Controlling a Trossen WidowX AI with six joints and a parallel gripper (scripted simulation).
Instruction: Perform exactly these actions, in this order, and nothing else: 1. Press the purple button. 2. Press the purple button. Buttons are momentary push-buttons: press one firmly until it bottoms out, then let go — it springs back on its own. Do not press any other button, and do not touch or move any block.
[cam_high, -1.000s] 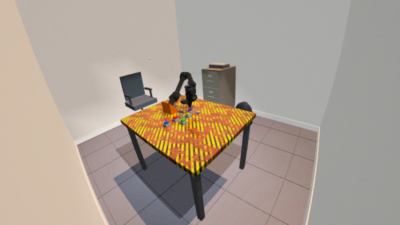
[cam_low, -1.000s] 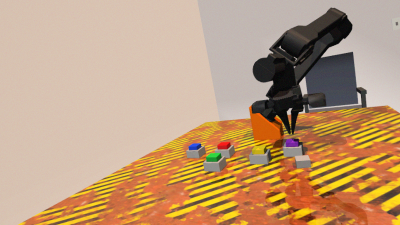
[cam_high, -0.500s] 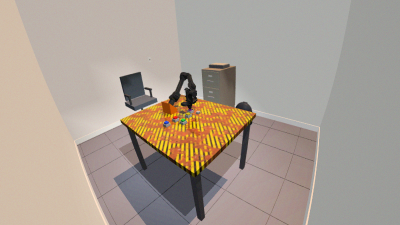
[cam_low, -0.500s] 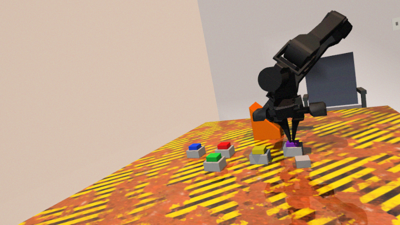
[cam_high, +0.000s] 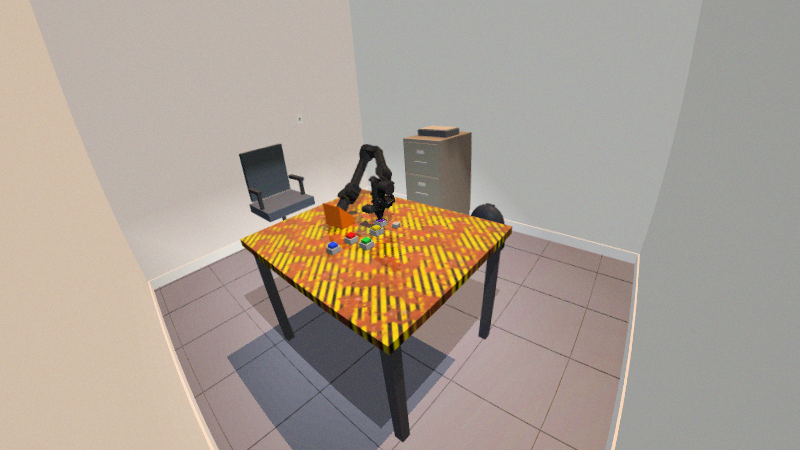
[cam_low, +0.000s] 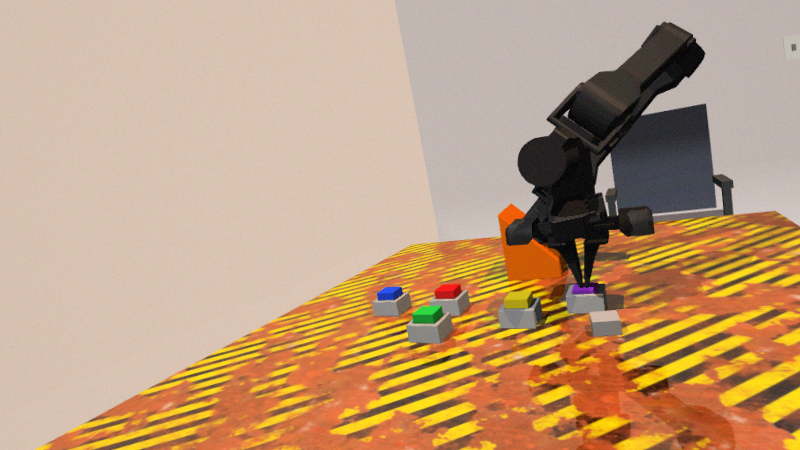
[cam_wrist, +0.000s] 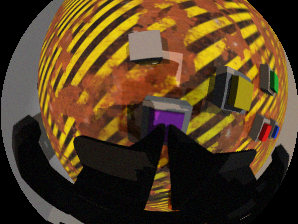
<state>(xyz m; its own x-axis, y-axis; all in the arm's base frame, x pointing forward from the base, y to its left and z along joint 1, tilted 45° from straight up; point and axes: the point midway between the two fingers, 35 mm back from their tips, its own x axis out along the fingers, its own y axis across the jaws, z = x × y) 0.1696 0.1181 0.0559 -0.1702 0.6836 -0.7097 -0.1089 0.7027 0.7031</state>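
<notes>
Now: gripper tip 1 cm above the purple button. From my gripper tip the other things lie so: red button (3 cm ahead, 20 cm to the right); then grey block (8 cm ahead, 4 cm to the left, 2 cm below); then yellow button (6 cm ahead, 8 cm to the right).
</notes>
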